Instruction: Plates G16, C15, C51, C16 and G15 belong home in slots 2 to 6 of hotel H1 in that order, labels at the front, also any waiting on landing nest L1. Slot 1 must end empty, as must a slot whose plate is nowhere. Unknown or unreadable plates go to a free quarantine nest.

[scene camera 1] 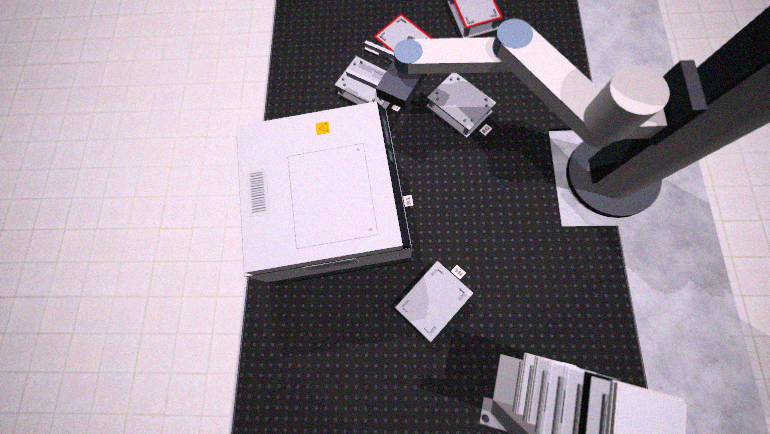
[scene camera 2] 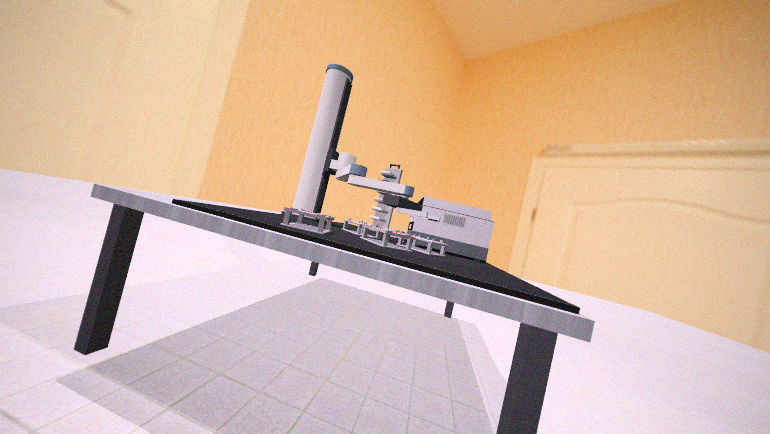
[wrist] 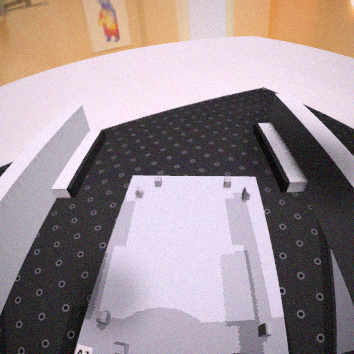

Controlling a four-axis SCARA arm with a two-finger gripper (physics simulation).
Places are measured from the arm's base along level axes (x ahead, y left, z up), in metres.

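Pixels of known places: gripper, between the fingertips: (scene camera 1: 356, 58) (scene camera 2: 433, 217) (wrist: 176, 114); arm's base, origin of its link: (scene camera 1: 610, 176).
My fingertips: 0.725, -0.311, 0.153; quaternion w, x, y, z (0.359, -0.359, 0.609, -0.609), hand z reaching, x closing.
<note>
For each thing: its top centre in the pictures, then the offset to it from my fingertips, as dx, dy, dz.
- large white instrument, centre of its top: (scene camera 1: 314, 181) (scene camera 2: 449, 206) +0.070, +0.413, +0.110
- pale flat nest, centre of its top: (scene camera 1: 434, 300) -0.200, +0.661, -0.085
My gripper (scene camera 1: 367, 64) (wrist: 176, 114) is shut to a narrow gap, with no plate between its fingers. It hangs above a pale nest (scene camera 1: 344, 81) (wrist: 180, 240), which shows a bare top with small corner posts. The nest's tag is cut off in the wrist view. Hotel H1 (scene camera 1: 649, 409) (scene camera 2: 396, 173) shows several pale shelf edges at the lower right in scene camera 1. Its slot contents and plate labels cannot be read. Two red-rimmed nests (scene camera 1: 401, 33) (scene camera 1: 477, 10) stand at the top, the first partly behind the arm. No plate label is readable.
A large white instrument (scene camera 1: 323, 188) (scene camera 2: 458, 221) stands close to the gripper's nest. Another pale nest (scene camera 1: 461, 102) stands to the right, under the arm (scene camera 1: 458, 51). A pale flat nest (scene camera 1: 434, 301) lies between instrument and hotel. The arm's column (scene camera 2: 320, 140) stands on the table.
</note>
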